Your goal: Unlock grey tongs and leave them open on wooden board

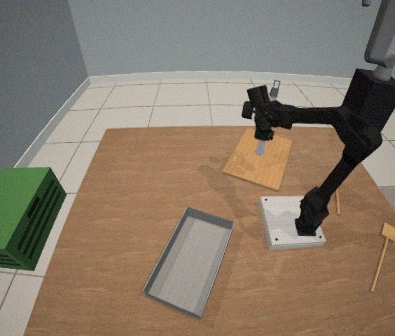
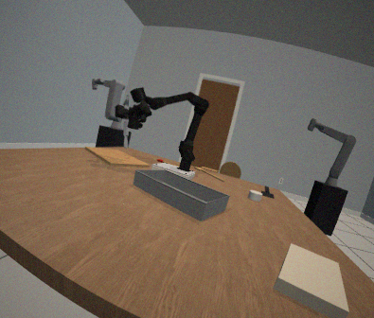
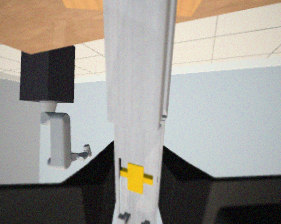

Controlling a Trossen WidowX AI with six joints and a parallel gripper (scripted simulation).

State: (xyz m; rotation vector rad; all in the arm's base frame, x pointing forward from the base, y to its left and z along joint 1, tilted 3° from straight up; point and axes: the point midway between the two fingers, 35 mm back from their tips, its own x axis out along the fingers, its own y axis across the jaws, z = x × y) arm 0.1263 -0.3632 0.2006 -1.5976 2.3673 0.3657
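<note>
Right now my gripper tip is 3 cm to the right of the yellow lock piece, 1 cm below it and 1 cm short of it. Round my gripper tip: beige block 90 cm to the left, 50 cm ahead, 22 cm below; then grey roasting tin 51 cm to the left, 26 cm ahead, 20 cm below; then wooden board 22 cm below.
</note>
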